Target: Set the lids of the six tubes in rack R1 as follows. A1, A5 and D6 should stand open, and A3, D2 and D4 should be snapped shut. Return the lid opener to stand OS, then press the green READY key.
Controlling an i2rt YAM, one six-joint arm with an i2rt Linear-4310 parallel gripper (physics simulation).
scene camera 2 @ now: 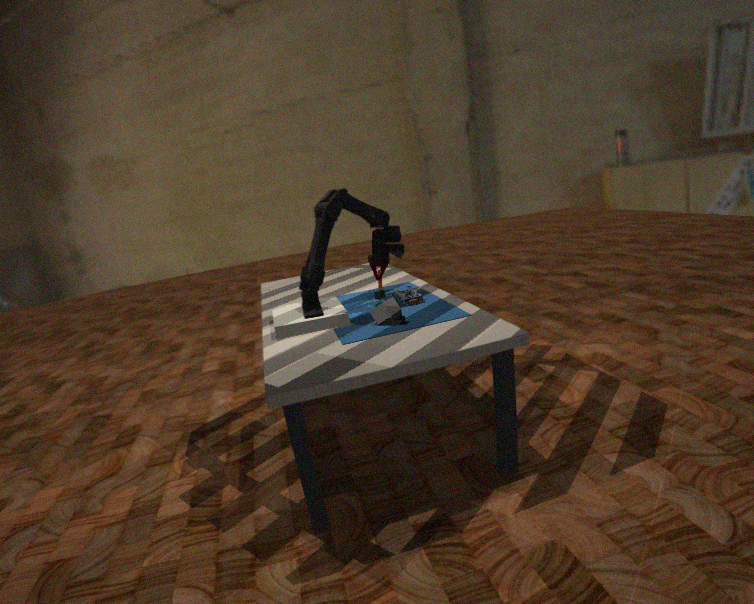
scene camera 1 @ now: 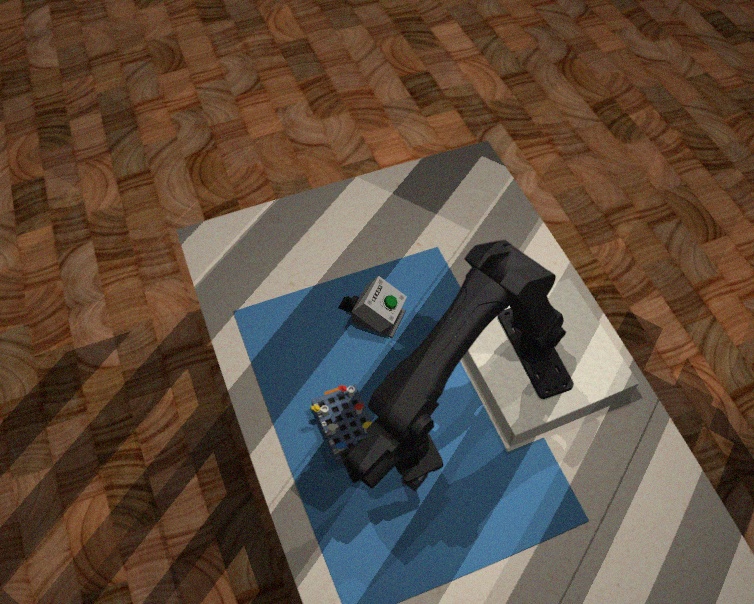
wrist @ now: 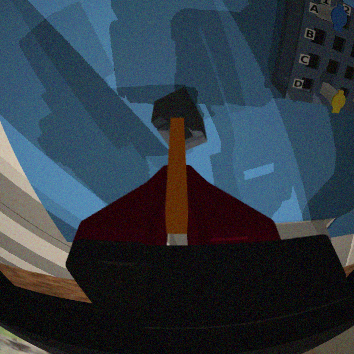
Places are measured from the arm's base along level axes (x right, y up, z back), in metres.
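Where they show: gripper, between the fingertips: (scene camera 2: 378,279) (wrist: 176,174); arm's base, origin of its link: (scene camera 2: 312,309) (scene camera 1: 534,350).
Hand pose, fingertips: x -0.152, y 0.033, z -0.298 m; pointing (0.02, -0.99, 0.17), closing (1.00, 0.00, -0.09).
Observation:
Things, the pixels of their top centre, and the offset from my fingertips. "spot": a spot on its surface instead. Level surfaces: height alone.
- lid opener, centre of its top: (wrist: 177,228) dx -0.001, dy +0.041, dz -0.009 m
- Rack R1, centre of its top: (scene camera 1: 342,413) (scene camera 2: 407,287) dx +0.141, dy -0.021, dz -0.086 m
- blue lid, centre of its top: (wrist: 339,16) dx +0.087, dy -0.031, dz -0.106 m
- yellow lid, centre of its top: (wrist: 338,101) dx +0.110, dy -0.031, dz -0.050 m
- grey key box, centre of its top: (scene camera 1: 379,292) (scene camera 2: 383,299) dx +0.347, dy +0.005, dz +0.055 m
- green READY key, centre of its top: (scene camera 1: 390,299) dx +0.332, dy -0.004, dz +0.072 m
- blue mat, height of its surface: dy -0.079 m
- striped table, height of its surface: dy -0.082 m
- small dark block, a spot on its surface: (scene camera 1: 350,303) spot: dx +0.379, dy -0.054, dz +0.007 m
My gripper (wrist: 176,174) (scene camera 2: 378,265) is shut on the lid opener (wrist: 176,189) (scene camera 2: 379,277), an orange rod that points down. Its tip hangs over stand OS (wrist: 178,105) (scene camera 2: 379,294), a small dark block on the blue mat; I cannot tell if they touch. Rack R1 (scene camera 1: 342,416) (scene camera 2: 409,295) (wrist: 312,46) stands just beside it, with rows lettered A to D. In the wrist view a blue lid (wrist: 338,15) shows at row A and a yellow lid (wrist: 338,100) at row D. The grey key box (scene camera 1: 375,312) (scene camera 2: 387,313) carries the green READY key (scene camera 1: 390,301).
The arm's base sits on a pale plate (scene camera 1: 554,414) at the table's right side. The blue mat (scene camera 1: 495,509) (scene camera 2: 435,312) covers the middle of the striped table (scene camera 1: 255,252) (scene camera 2: 345,372). A small dark block (scene camera 1: 350,303) sits beside the key box.

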